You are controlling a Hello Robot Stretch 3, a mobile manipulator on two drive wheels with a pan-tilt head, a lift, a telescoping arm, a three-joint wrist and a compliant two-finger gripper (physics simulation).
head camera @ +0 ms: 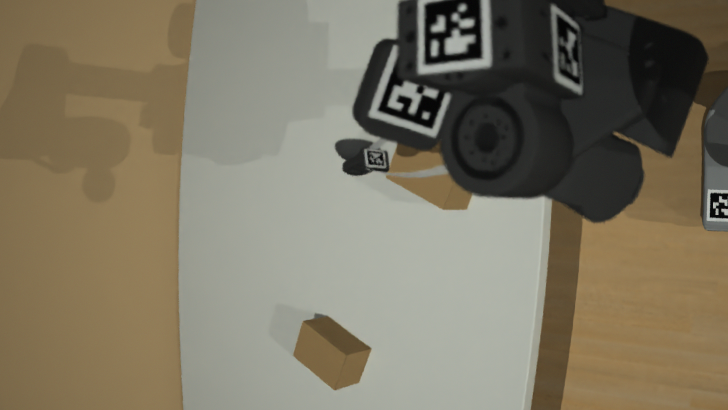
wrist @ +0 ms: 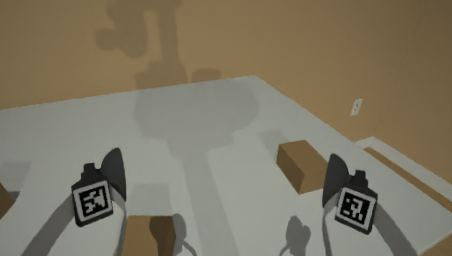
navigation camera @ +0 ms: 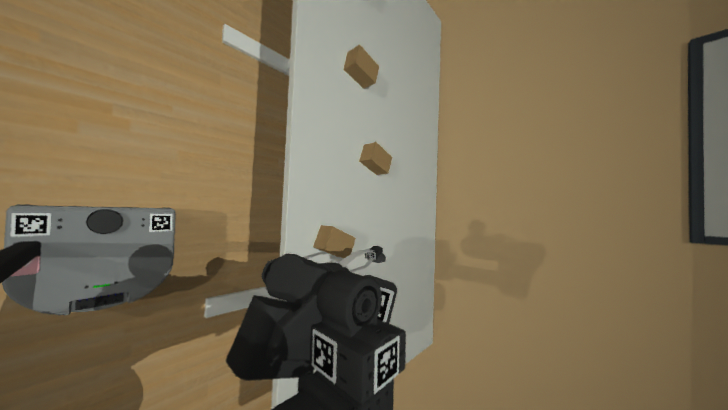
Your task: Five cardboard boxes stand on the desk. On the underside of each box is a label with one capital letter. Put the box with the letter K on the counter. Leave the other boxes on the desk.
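Where they show: robot's base, link origin: [navigation camera: 105, 220].
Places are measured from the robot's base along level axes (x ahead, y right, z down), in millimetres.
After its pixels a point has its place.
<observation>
Brown cardboard boxes stand apart on the white desk [head camera: 356, 264] {z -720, x 96, y 560 mm} [navigation camera: 326, 117] {z -720, x 307, y 397 mm} [wrist: 75, 130]. One box [head camera: 331, 351] {z -770, x 210, y 555 mm} [navigation camera: 375, 158] {z -770, x 215, y 547 mm} stands clear of the arm. Another box [head camera: 433, 189] {z -770, x -8, y 403 mm} [navigation camera: 331, 240] {z -770, x -21, y 385 mm} [wrist: 150, 237] is partly hidden by the wrist in the head view and sits low, beside the left finger, in the wrist view. A box [wrist: 302, 167] stands just left of the right finger in the wrist view. A further box [navigation camera: 361, 66] {z -770, x 464, y 477 mm} is farther along the desk. No label shows, and the counter cannot be made out. My gripper [wrist: 225, 170] {z -914, x -116, y 364 mm} is open and empty above the desk.
My base [navigation camera: 71, 254] {z -160, x -88, y -61 mm} stands on the wooden floor [navigation camera: 127, 127] {z 0, x 341, y 43 mm} beside the desk. White desk legs [navigation camera: 254, 49] reach out over the floor. A wall [head camera: 91, 254] {z -906, x 130, y 1087 mm} [navigation camera: 534, 127] {z -1091, x 385, y 1087 mm} runs along the desk's far side. A wall outlet [wrist: 356, 107] and a dark-framed panel [navigation camera: 695, 142] {z -1443, x 258, y 1063 mm} also show.
</observation>
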